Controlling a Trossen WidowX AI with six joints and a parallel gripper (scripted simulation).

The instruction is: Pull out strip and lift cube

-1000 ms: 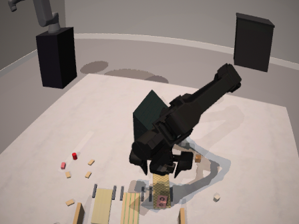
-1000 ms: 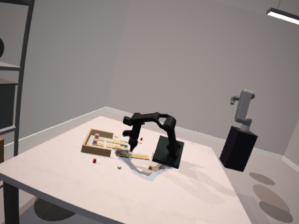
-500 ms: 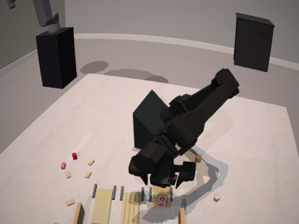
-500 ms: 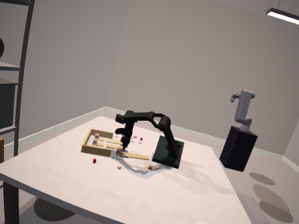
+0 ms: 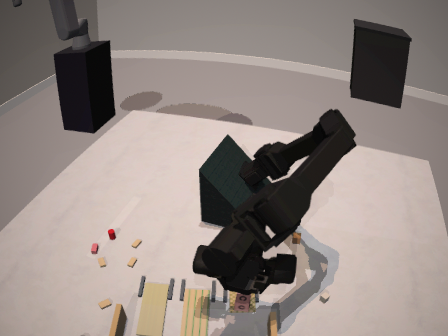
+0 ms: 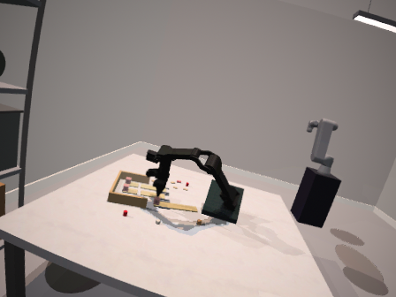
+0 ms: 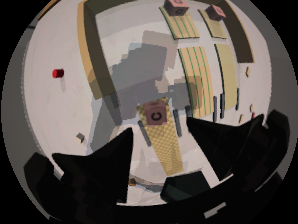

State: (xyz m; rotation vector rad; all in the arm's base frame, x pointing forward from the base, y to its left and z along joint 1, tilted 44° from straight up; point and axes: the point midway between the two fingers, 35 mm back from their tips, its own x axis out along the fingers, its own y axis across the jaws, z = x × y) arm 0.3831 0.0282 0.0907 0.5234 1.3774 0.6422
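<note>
My gripper tip is now 10 cm past the tan woven strip, 6 cm above it and 3 cm to the left of it. Also, from my gripper tip: pink block 40 cm to the right, 6 cm below, 5 cm behind; tan block 28 cm to the right, 6 cm below, 5 cm behind.
</note>
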